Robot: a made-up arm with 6 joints.
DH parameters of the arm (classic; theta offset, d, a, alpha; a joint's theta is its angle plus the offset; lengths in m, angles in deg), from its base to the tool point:
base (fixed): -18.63 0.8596 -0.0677 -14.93
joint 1: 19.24 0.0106 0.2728 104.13
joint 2: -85.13 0.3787 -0.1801 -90
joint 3: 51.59 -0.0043 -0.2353 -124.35
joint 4: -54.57 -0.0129 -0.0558 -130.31
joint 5: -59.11 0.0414 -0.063 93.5
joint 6: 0 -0.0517 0.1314 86.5
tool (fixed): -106.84 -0.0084 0 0
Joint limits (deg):
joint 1: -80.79..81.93
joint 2: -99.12..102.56
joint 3: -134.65..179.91
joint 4: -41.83..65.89
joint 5: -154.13..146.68
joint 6: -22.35..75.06
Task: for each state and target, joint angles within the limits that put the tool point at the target. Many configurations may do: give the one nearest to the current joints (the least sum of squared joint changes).
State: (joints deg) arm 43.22 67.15 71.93 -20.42 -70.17 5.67
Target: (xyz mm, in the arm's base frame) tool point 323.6 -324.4 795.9
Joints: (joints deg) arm 32.74 55.54 62.11 -28.16 -61.35 0.99
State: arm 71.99 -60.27 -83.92 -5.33 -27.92 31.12
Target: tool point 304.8 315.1 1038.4
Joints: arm 81.93 -20.56 -112.42 17.14 -44.65 9.62
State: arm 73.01 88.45 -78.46 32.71 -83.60 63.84
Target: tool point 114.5 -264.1 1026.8
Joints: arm 54.78 54.37 -100.11 50.59 -86.50 55.57
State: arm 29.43 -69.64 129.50 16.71 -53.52 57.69
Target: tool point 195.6 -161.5 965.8
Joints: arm -5.17 -48.86 159.13 25.77 -67.39 43.07
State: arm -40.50 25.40 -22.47 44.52 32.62 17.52
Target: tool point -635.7 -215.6 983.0
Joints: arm -70.91 48.61 -13.89 49.29 29.34 27.70
